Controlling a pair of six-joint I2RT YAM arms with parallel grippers.
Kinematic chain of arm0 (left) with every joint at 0, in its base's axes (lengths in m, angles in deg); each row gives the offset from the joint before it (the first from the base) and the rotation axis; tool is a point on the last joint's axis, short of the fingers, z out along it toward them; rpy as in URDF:
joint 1: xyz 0 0 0.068 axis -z
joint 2: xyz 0.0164 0.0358 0.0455 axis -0.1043 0.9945 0
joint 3: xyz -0.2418 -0.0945 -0.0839 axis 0.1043 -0.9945 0
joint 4: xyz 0.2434 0.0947 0.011 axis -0.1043 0.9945 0
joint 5: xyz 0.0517 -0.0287 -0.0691 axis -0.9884 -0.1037 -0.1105
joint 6: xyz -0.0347 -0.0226 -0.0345 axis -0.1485 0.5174 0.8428
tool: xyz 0 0 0 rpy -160.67 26.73 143.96
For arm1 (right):
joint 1: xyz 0 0 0.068 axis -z
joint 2: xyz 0.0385 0.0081 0.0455 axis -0.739 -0.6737 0
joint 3: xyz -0.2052 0.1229 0.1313 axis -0.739 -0.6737 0
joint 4: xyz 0.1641 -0.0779 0.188 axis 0.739 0.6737 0
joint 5: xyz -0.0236 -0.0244 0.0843 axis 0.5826 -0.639 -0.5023
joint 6: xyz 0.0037 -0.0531 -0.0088 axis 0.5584 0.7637 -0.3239
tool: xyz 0 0 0 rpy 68.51 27.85 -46.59
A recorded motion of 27 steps. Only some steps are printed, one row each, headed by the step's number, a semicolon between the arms.
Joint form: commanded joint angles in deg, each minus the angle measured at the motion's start. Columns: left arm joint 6, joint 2, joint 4, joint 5, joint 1, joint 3; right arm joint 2, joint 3, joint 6, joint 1, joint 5, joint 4.
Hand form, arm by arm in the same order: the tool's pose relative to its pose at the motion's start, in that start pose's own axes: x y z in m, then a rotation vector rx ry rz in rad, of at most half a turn. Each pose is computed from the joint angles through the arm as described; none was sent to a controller.
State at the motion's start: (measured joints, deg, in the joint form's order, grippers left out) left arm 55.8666 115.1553 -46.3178 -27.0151 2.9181 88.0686; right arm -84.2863 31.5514 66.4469 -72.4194 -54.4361 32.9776
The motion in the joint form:
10: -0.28 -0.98 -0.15 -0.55 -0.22 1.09; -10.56 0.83 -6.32 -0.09 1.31 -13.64
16: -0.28 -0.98 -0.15 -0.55 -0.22 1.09; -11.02 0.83 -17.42 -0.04 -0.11 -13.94
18: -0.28 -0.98 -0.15 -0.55 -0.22 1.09; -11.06 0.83 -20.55 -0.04 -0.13 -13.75
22: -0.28 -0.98 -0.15 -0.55 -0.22 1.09; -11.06 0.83 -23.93 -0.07 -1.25 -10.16
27: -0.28 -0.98 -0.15 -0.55 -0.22 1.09; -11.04 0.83 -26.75 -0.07 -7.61 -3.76
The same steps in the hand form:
10: -0.0073 -0.0005 -0.0085 -0.0038 -0.0403 0.0047; 0.0034 0.0391 0.0585 0.0684 -0.0137 0.1264
16: -0.0073 -0.0005 -0.0085 -0.0038 -0.0403 0.0047; 0.0036 0.0419 0.0611 0.0511 -0.0386 0.3189
18: -0.0073 -0.0005 -0.0085 -0.0038 -0.0403 0.0047; 0.0038 0.0425 0.0613 0.0467 -0.0380 0.3726
22: -0.0073 -0.0005 -0.0085 -0.0038 -0.0403 0.0047; 0.0059 0.0491 0.0614 -0.0151 -0.0175 0.4168
27: -0.0073 -0.0005 -0.0085 -0.0038 -0.0403 0.0047; 0.0078 0.0615 0.0603 -0.1721 -0.0332 0.4460

